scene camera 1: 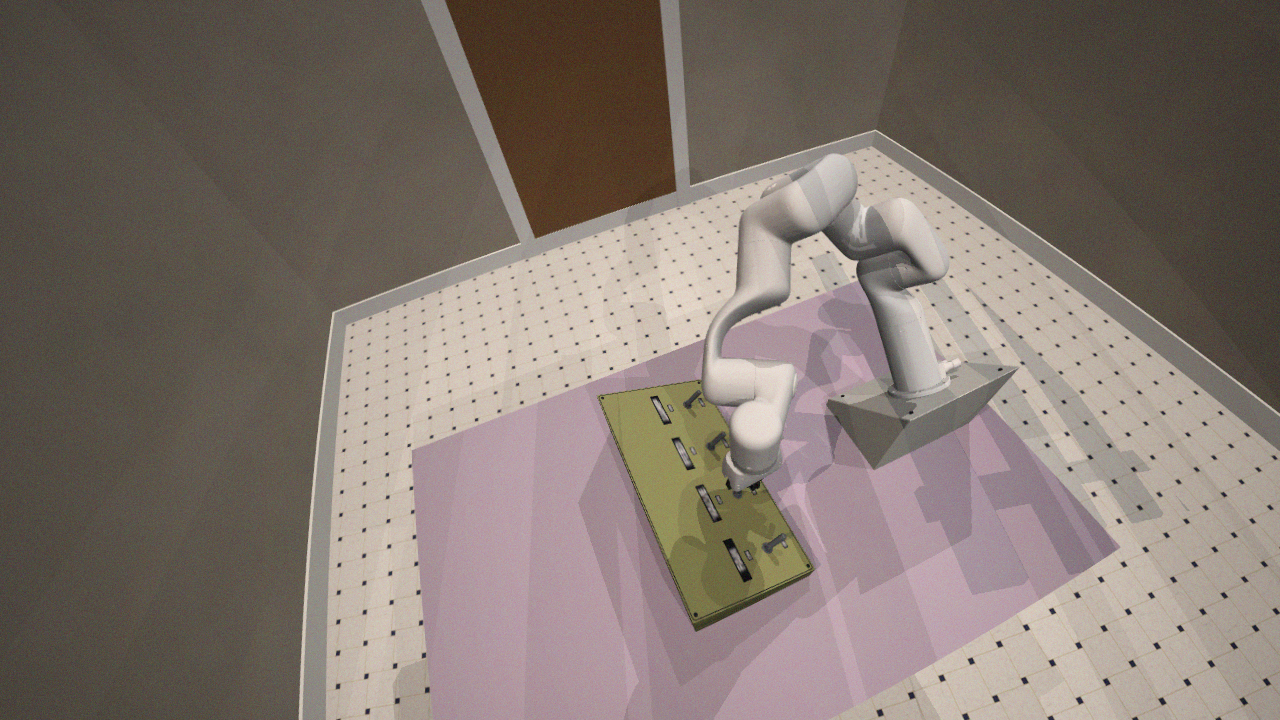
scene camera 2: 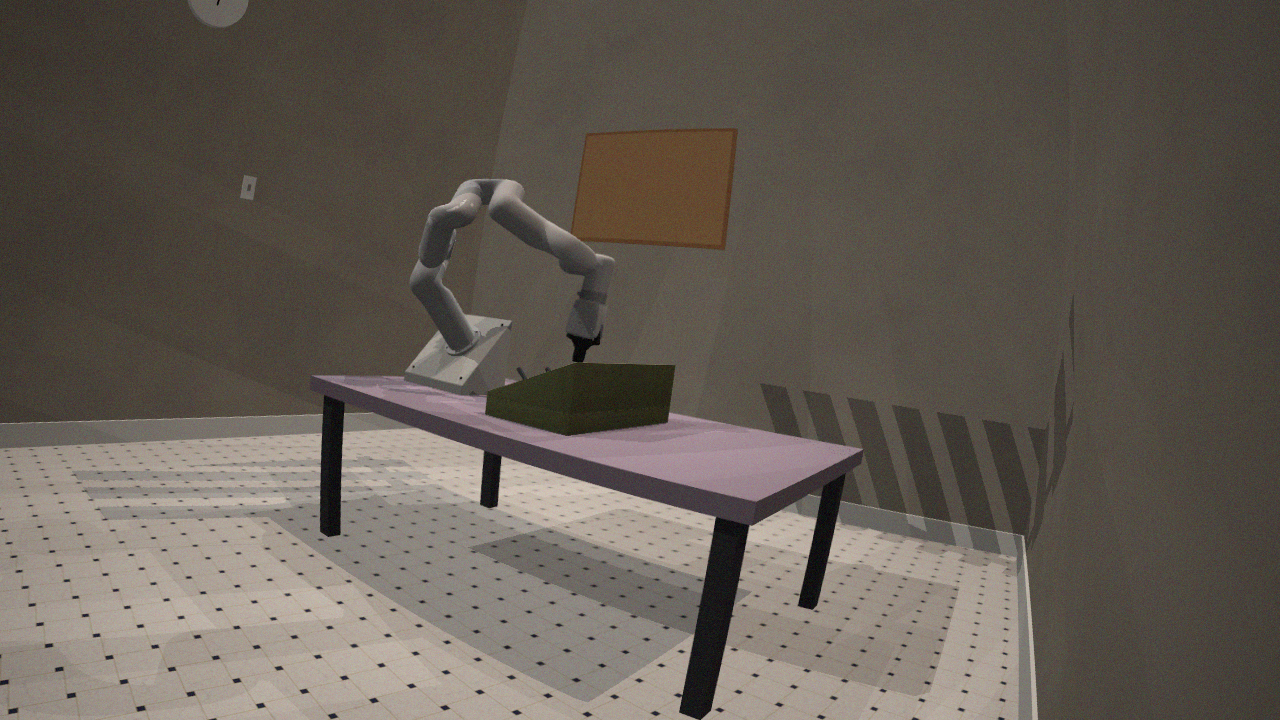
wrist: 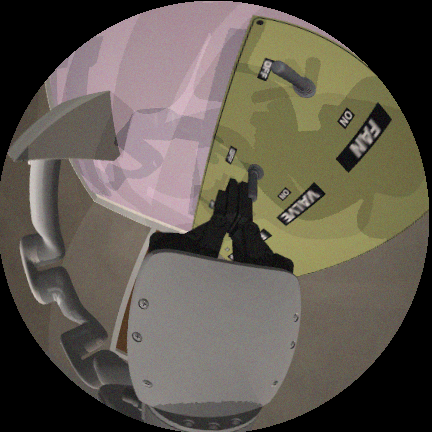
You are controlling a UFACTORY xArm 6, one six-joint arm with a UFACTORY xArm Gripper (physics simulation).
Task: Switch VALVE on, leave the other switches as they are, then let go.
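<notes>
The olive switch panel lies on the table. The VALVE switch is a grey lever between its OFF and ON labels. In the wrist view it points down the picture, and its tip is at neither label; its exact tilt is hard to tell. My gripper is shut and empty. Its black fingertips are right beside the VALVE lever on its OFF side, touching or nearly so. The FAN switch leans toward OFF.
Two more levers stand further along the panel, past the VALVE switch, close to the arm. The arm's grey wedge base stands on the pink table.
</notes>
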